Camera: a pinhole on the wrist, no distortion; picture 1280 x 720 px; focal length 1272.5 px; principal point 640.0 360.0 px. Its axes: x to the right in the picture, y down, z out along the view. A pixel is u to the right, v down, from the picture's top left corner.
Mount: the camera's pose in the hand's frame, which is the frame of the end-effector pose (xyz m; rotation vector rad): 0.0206 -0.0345 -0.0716 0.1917 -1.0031 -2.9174
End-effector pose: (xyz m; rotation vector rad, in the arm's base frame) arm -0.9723 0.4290 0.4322 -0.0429 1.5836 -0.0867
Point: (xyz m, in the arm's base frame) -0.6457 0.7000 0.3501
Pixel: 380 331
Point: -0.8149 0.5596 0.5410
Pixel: 1095 406
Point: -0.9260 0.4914 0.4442
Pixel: 787 316
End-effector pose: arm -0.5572 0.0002 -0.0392 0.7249 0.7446 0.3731
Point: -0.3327 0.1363 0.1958
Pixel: 154 218
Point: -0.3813 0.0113 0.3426
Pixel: 667 359
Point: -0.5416 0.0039 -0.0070
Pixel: 729 507
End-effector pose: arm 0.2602 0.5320 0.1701 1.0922 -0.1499 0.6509
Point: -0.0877 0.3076 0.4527
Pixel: 1138 118
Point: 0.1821 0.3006 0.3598
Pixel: 810 656
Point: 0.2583 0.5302 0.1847
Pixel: 702 530
